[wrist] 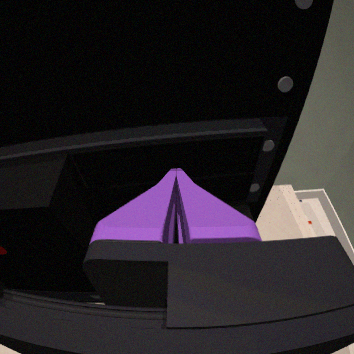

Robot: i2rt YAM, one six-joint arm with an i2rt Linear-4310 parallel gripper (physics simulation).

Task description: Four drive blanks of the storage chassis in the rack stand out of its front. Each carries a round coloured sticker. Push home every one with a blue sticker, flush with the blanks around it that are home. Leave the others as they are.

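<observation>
My gripper [175, 176] is shut, with its purple fingertips together and nothing between them. It points at the dark front of the storage chassis [200, 128], in front of its right part; whether the tips touch a blank is too dark to tell. To the left, a dark drive blank [30, 185] stands out of the front. A red sticker [2, 250] shows in part at the left edge of the view, on the dark face below that blank's top. No blue sticker shows in this view. The lower part of the chassis front is hidden behind the gripper body.
The rack's dark right side carries several round grey screws [285, 84]. Right of it are a pale speckled block [282, 212] and a white-rimmed tray [317, 191] with a small red spot inside. A grey-green wall stands behind them.
</observation>
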